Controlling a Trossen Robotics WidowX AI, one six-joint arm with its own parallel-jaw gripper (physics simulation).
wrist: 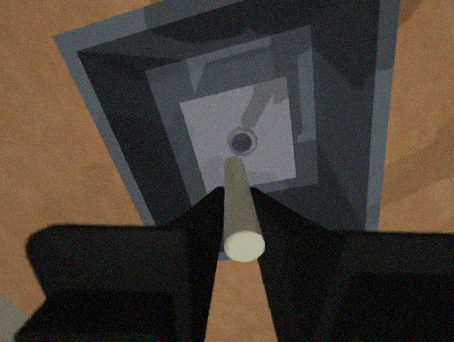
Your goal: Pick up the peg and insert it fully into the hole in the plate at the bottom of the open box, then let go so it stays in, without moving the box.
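Frame: origin at the arm's base, x right, y up, z back, level; centimetres.
Where they show: gripper, fingertip midpoint: [235, 194].
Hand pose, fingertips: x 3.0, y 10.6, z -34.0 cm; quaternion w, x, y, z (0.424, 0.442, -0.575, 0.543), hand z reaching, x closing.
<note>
Things, the pixels of their centre, and the offset from my fingertips. "*": a spot on its surface instead. Level surfaces: height alone.
- peg at the middle of its body: [236, 190] dx +0.6, dy +0.6, dz +0.2 cm
- open box at a spot on its surface: [99, 122] * dx +5.5, dy -3.0, dz -8.3 cm
- plate at the middle of its body: [240, 137] dx +1.2, dy -9.4, dz +0.9 cm
- tan table top at its surface level: dy -12.8 cm
My gripper [235, 194] is shut on the peg [241, 205], a pale grey-green round rod with its near end towards the camera and its far end pointing down into the box. The open box [99, 122] is dark blue-grey and lies below the fingers. The plate [210, 125] at its bottom is light grey, with a round dark hole [241, 142] near its middle. In the view, the peg's far tip shows just below the hole, over the plate. How high the tip is above the plate is hard to tell. The fingers hide part of the box's near wall.
The tan table top [45, 150] surrounds the box. The box walls [381, 125] rise around the plate on the sides that show. A small grey patch [10, 322] shows at the lower left corner. Shadows fall on the plate and on the table at the right.
</note>
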